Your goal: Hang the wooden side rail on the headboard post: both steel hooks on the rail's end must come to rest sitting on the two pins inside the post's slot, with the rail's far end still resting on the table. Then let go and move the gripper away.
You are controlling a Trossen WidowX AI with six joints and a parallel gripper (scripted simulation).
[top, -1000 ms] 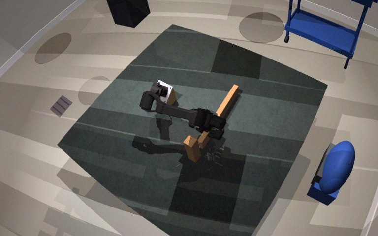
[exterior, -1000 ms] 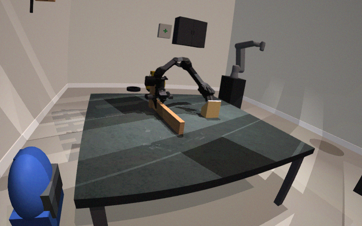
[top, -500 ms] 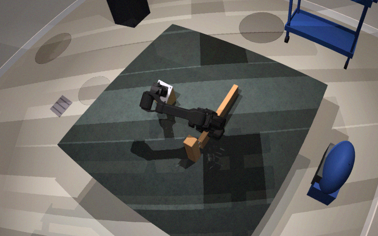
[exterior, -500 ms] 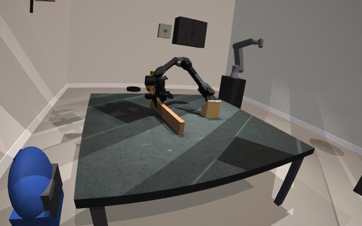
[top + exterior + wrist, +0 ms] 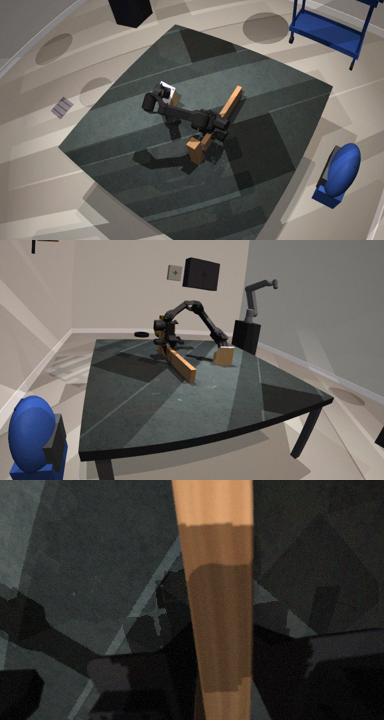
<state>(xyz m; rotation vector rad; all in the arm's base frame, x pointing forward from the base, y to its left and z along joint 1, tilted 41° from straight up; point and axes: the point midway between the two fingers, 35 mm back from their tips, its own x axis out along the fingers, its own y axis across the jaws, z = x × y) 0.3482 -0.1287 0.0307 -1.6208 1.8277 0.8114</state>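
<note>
Right now my gripper tip is 130 mm to the left of the headboard post, 50 mm below it and 10 mm past it.
</note>
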